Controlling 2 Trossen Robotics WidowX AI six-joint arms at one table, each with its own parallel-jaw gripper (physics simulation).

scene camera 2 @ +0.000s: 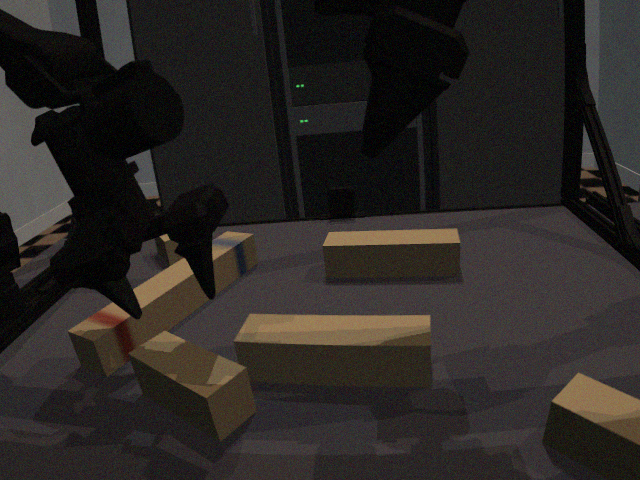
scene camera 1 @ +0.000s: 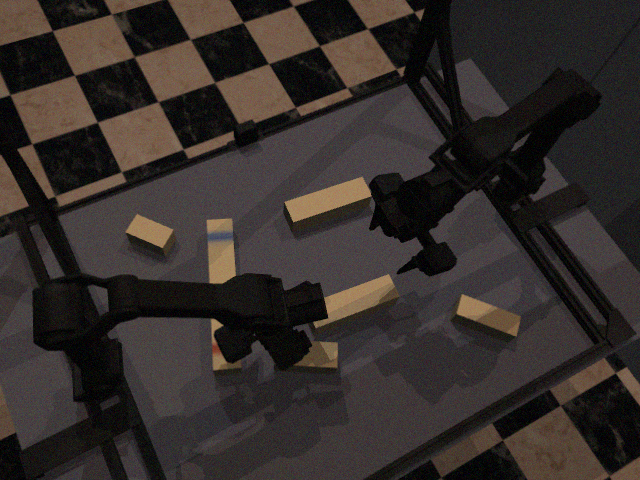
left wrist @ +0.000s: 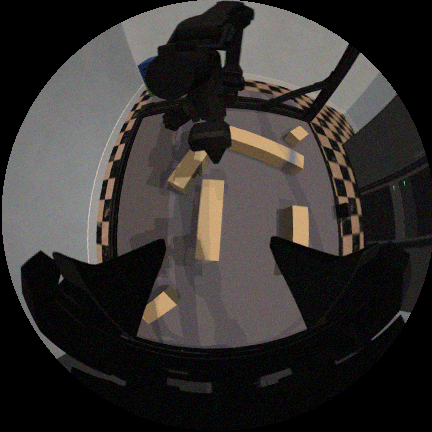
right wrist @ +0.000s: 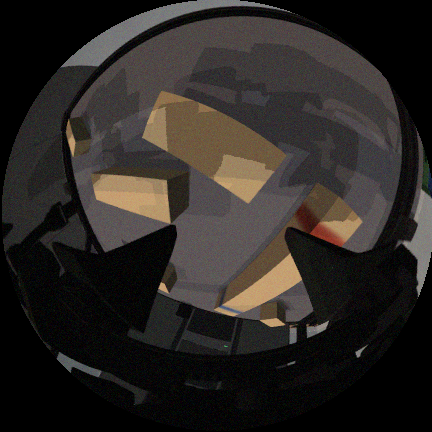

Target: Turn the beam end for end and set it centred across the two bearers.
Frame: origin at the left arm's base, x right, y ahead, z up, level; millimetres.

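Seen in the pictures: left gripper, between the fingertips: (scene camera 2: 367, 145) (scene camera 1: 384, 251) (left wrist: 218, 243); right gripper, between the fingertips: (scene camera 2: 174, 307) (left wrist: 215, 149) (right wrist: 232, 231); left arm's base, origin of its link: (scene camera 1: 507, 191) (right wrist: 75, 205); right arm's base, origin of its link: (scene camera 2: 4, 316) (scene camera 1: 101, 382) (left wrist: 229, 99).
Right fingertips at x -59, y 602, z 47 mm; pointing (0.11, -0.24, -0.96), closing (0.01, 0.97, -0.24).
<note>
Pixels of each thing's top centre, then the offset from my right fingertips to it.
- beam, centre of its top: (scene camera 2: 171, 276) (right wrist: 264, 290) (scene camera 1: 223, 289) (left wrist: 256, 140) dx +114, dy +54, dz -19 mm
- farther bearer, centre of its top: (scene camera 2: 391, 237) (scene camera 1: 328, 198) (left wrist: 300, 241) dx +201, dy -224, dz -19 mm
- nearer bearer, centre of its top: (scene camera 2: 332, 329) (right wrist: 117, 192) (scene camera 1: 353, 300) (left wrist: 209, 217) dx -16, dy -159, dz -19 mm
- short block, centre of its top: (right wrist: 201, 137) (scene camera 2: 182, 360) (scene camera 1: 306, 353) (left wrist: 187, 164) dx -67, dy -29, dz -16 mm
- third block, centre of its top: (scene camera 2: 637, 420) (scene camera 1: 488, 315) (left wrist: 154, 309) (right wrist: 69, 136) dx -159, dy -384, dz -22 mm
The beam (scene camera 1: 221, 262) (scene camera 2: 162, 286) (left wrist: 260, 148) (right wrist: 265, 281), pale wood with a blue band near one end and a red band near the other, lies at the left in scene camera 1, red end nearer the viewer. Two parallel wooden bearers lie apart: the farther bearer (scene camera 1: 328, 200) (scene camera 2: 391, 258) (left wrist: 300, 225) and the nearer bearer (scene camera 1: 359, 302) (scene camera 2: 333, 356) (left wrist: 210, 220) (right wrist: 132, 192). My right gripper (scene camera 1: 258, 345) (scene camera 2: 175, 305) (right wrist: 232, 231) is open and empty, low by the beam; its fingertips are hidden in scene camera 1. My left gripper (scene camera 1: 386, 249) (left wrist: 218, 243) is open and empty, high above the bearers' right ends.
A short block (scene camera 1: 324, 355) (scene camera 2: 188, 366) (left wrist: 187, 172) (right wrist: 215, 145) lies near the beam's red end. Another block (scene camera 1: 149, 232) (left wrist: 297, 135) lies beyond its blue side. A third block (scene camera 1: 487, 316) (scene camera 2: 599, 413) (left wrist: 160, 306) lies at the right. Dark frame rails edge the table.
</note>
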